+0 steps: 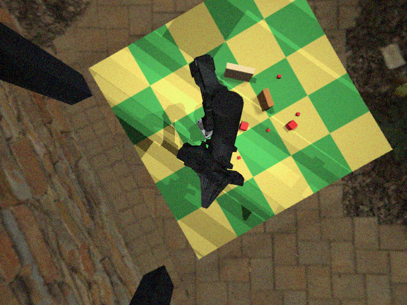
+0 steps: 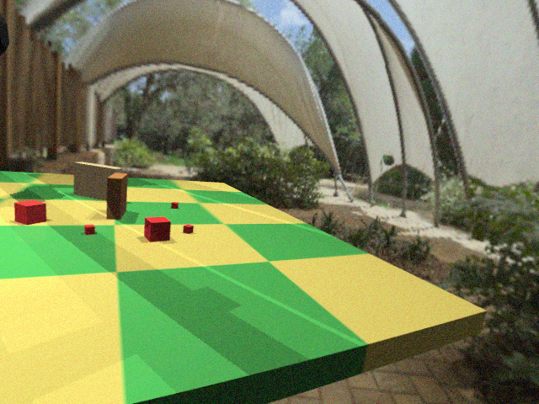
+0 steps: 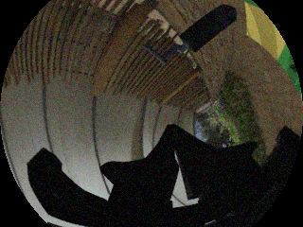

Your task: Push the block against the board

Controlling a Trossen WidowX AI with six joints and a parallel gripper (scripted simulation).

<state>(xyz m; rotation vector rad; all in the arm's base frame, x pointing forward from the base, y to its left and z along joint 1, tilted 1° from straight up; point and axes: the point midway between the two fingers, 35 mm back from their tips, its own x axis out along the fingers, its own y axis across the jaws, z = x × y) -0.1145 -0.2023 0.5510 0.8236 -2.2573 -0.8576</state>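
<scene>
My gripper tip is 60 cm above the board, 42 cm to the right of it and 42 cm short of it. The rest, counted from my gripper tip: square block (60 cm below, 49 cm ahead, 22 cm to the left).
</scene>
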